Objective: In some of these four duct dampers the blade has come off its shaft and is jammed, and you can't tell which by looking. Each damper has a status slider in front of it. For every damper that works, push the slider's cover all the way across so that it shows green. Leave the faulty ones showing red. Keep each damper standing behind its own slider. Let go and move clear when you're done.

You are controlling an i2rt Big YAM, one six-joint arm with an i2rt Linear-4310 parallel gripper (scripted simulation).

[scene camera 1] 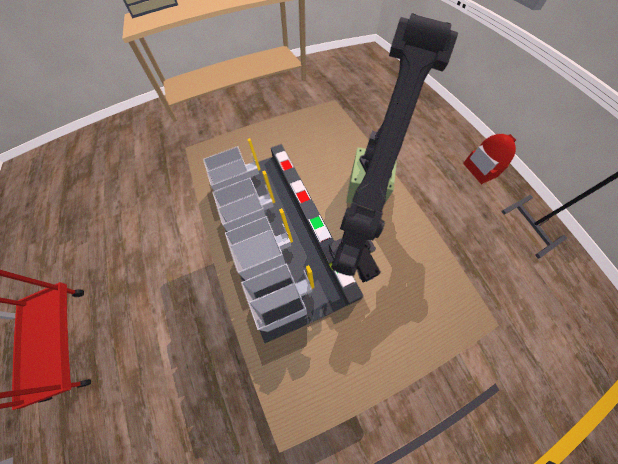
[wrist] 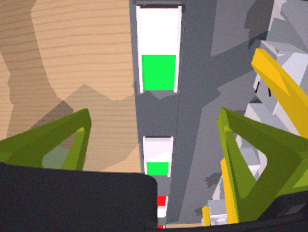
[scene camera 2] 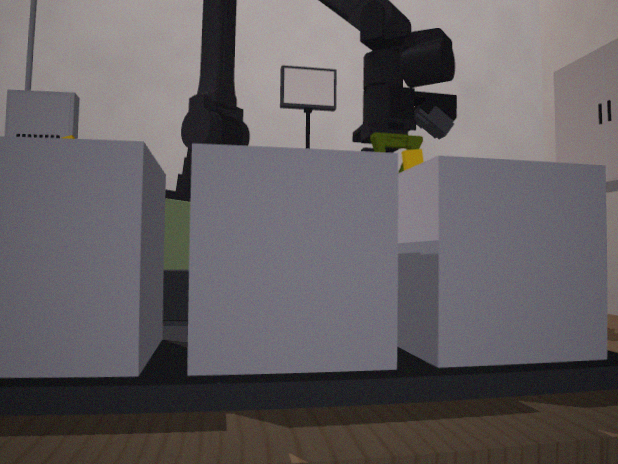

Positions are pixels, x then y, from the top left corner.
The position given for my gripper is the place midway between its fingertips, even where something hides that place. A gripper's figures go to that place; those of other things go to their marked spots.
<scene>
My gripper [wrist: 154, 115]: 13 cm from the lens. A white cover [wrist: 159, 33]: 21 cm from the lens.
</scene>
